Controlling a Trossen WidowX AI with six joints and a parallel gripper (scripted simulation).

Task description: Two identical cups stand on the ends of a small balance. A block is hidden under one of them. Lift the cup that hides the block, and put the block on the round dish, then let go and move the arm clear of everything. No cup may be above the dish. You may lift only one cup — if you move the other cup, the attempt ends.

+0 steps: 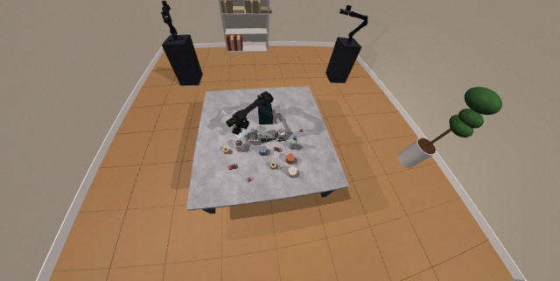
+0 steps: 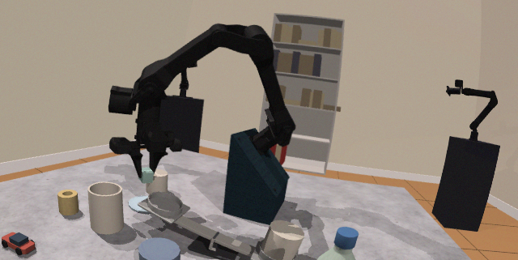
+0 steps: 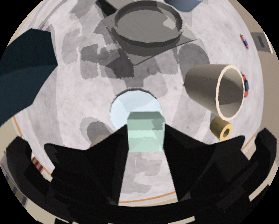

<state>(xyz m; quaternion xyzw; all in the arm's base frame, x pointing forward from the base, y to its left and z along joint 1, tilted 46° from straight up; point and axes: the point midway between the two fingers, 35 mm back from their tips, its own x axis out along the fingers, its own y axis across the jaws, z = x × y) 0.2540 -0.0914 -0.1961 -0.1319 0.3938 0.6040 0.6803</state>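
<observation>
The pale blue round dish is 9 cm below my gripper tip, 2 cm to the right of it and 2 cm behind it. The rest, counted from my gripper tip: block (1 cm above); balance (23 cm to the left, 6 cm below, 4 cm ahead); open beige cylinder (13 cm ahead, 5 cm below, 1 cm to the right).
</observation>
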